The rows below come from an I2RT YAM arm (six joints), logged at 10 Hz.
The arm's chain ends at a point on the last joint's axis. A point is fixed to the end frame.
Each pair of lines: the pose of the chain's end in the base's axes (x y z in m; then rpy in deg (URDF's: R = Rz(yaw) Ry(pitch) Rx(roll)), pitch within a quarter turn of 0, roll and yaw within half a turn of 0), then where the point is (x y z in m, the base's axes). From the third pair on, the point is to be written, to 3 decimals.
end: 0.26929 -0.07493 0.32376 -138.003 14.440 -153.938
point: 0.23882 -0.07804 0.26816
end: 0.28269 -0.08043 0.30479 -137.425 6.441 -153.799
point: 0.24575 -0.08733 0.25363
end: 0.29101 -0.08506 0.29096 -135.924 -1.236 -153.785
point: 0.249 -0.096 0.245
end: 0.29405 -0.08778 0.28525 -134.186 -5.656 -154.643
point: 0.249 -0.101 0.242
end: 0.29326 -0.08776 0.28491 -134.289 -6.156 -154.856
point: 0.248 -0.101 0.242
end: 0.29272 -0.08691 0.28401 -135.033 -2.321 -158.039
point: 0.249 -0.096 0.239
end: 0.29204 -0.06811 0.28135 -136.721 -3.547 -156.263
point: 0.247 -0.077 0.237
